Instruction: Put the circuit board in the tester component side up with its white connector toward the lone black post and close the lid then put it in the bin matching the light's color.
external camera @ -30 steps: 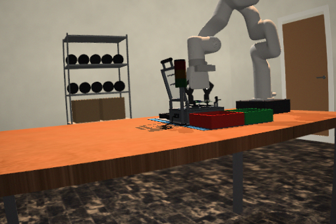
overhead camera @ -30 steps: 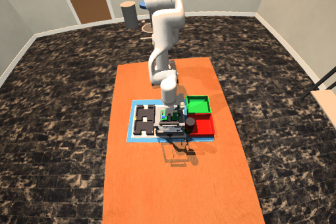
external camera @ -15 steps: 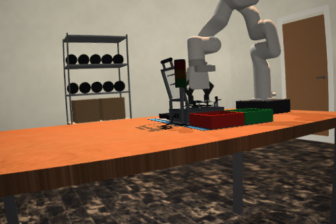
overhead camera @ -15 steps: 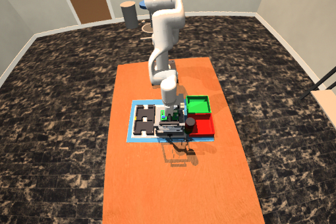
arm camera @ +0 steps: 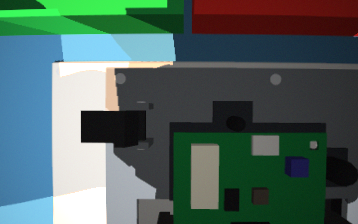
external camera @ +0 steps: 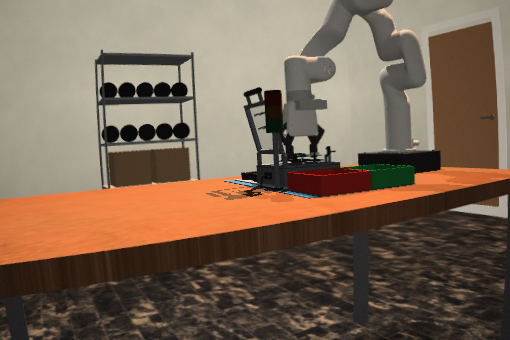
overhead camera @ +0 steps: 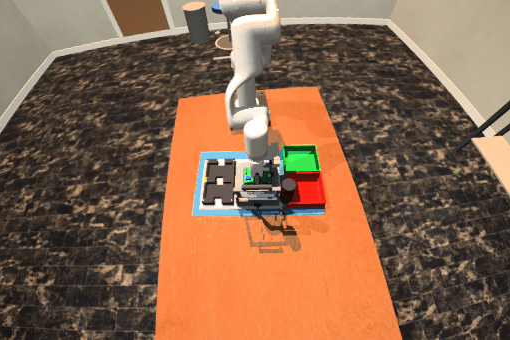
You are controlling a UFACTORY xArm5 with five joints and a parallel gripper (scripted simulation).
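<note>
My gripper is now right at the green circuit board. The rest, counted from my hand: red bin: 190 mm to the left, 70 mm below, 70 mm ahead; then tester lid: 120 mm ahead, 100 mm above, 10 mm to the right; then green bin: 210 mm to the left, 80 mm behind, 70 mm below.
</note>
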